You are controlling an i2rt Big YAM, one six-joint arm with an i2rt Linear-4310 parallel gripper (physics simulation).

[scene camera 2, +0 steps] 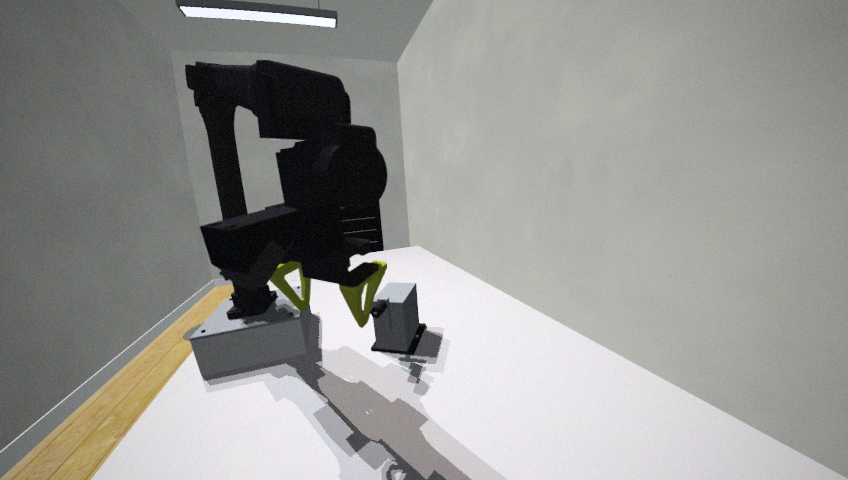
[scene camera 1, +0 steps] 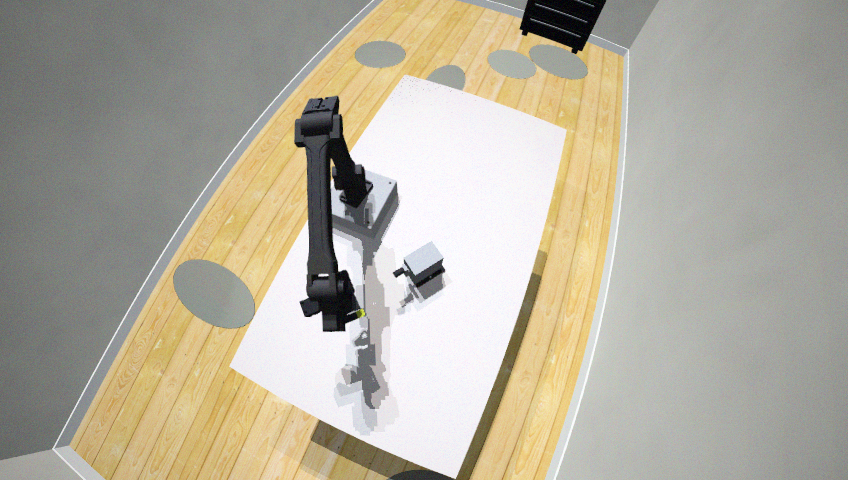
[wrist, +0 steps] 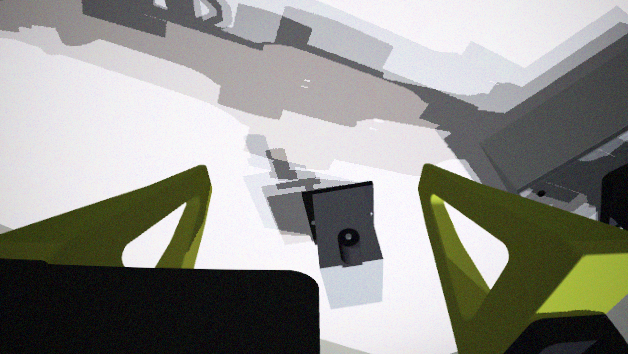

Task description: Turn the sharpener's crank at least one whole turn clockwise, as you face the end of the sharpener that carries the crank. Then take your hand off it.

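Seen in the pictures: gripper, fingertip midpoint: (scene camera 2: pixel 332 316) (scene camera 1: pixel 351 299) (wrist: pixel 314 176); arm's base, origin of the base link: (scene camera 2: pixel 254 306) (scene camera 1: pixel 356 192).
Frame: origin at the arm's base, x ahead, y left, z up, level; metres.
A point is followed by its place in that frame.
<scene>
The sharpener (scene camera 1: pixel 423 256) @(x 0.356, y -0.108, z 0.032 m) (scene camera 2: pixel 404 315) @(x 0.367, y -0.176, z 0.000 m) (wrist: pixel 345 205) @(x 0.327, y -0.159, z -0.057 m), a grey box on a black foot, stands upright on the white table. Its crank (scene camera 1: pixel 399 273) @(x 0.319, y -0.203, z 0.046 m) (scene camera 2: pixel 377 308) @(x 0.310, y -0.215, z 0.046 m) (wrist: pixel 348 237) @(x 0.305, y -0.216, z 0.038 m) has a black round knob sticking out from the end face, near the top edge. In the wrist view the knob's end faces the camera. My gripper (scene camera 2: pixel 333 317) @(x 0.248, y -0.361, z 0.114 m) (wrist: pixel 314 176) @(x 0.248, y -0.361, z 0.114 m) is open and empty, with yellow-green fingers wide apart. It is above the table on the crank side, apart from the crank. In scene camera 1 the arm hides most of the fingers.
The arm's grey base block (scene camera 1: pixel 383 184) @(x 0.073, y 0.080, z 0.001 m) (scene camera 2: pixel 249 353) @(x 0.017, y -0.117, z -0.064 m) stands on the white table (scene camera 1: pixel 476 172) @(x 0.348, y 0.385, z -0.095 m) (scene camera 2: pixel 565 380) @(x 0.631, y -0.365, z -0.096 m), beside the sharpener. A black drawer cabinet (scene camera 1: pixel 562 22) stands on the wooden floor beyond the table. Shadows of the arm fall across the table.
</scene>
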